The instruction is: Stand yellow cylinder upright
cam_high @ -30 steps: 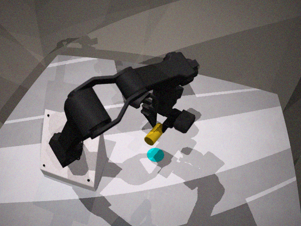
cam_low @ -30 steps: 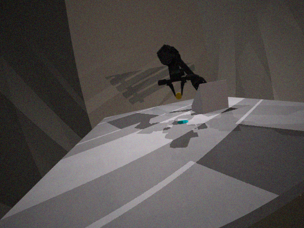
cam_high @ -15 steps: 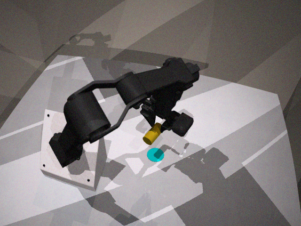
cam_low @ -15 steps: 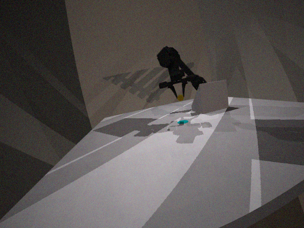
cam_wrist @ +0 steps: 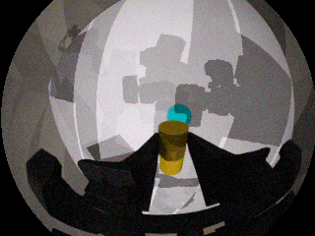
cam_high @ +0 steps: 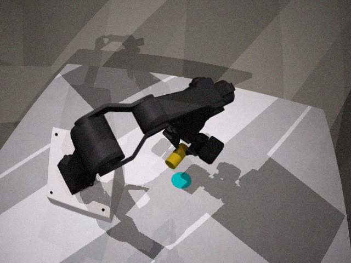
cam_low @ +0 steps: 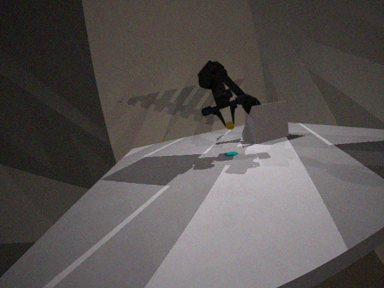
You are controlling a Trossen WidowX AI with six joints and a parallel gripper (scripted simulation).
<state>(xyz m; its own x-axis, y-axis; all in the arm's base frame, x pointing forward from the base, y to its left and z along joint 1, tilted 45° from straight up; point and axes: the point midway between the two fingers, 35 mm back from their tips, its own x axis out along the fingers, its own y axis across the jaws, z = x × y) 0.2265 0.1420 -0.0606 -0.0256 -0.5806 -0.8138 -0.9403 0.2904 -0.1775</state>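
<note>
Now: the cyan circle 1 cm ahead of my gripper tip, 1 cm to the right of it and 12 cm below it. Round my gripper tip: yellow tall cylinder 1 cm behind, 2 cm to the right.
</note>
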